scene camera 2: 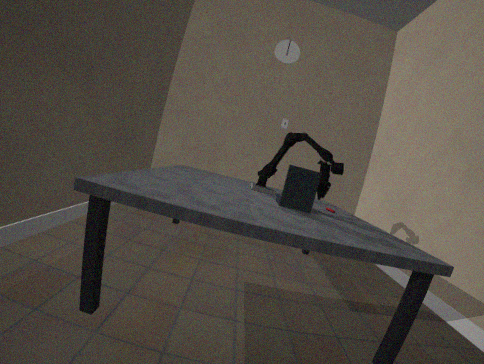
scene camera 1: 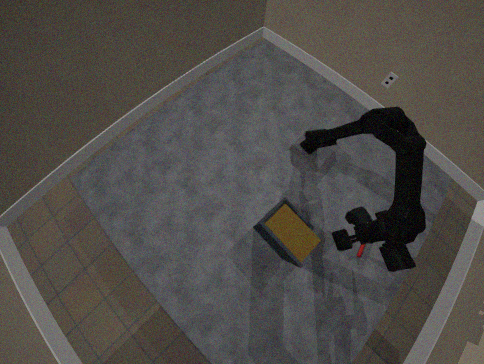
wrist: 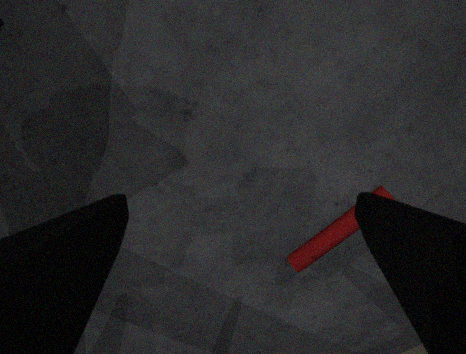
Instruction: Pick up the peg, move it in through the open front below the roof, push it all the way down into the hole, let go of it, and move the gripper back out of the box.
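The red peg lies on its side on the table. In the wrist view it slants up to the right, and the right finger hides part of its far end. My gripper points down above the table, open and empty, with the peg below and towards the right finger rather than midway between the fingers. The box stands upright beside the arm, with a yellow roof top and dark grey sides. Its open front and the hole are hidden.
The grey table carries the box, the peg and the arm. The black arm arches high from its base to the gripper. Arm and box shadows fall across the tabletop. A wall outlet is beyond the table.
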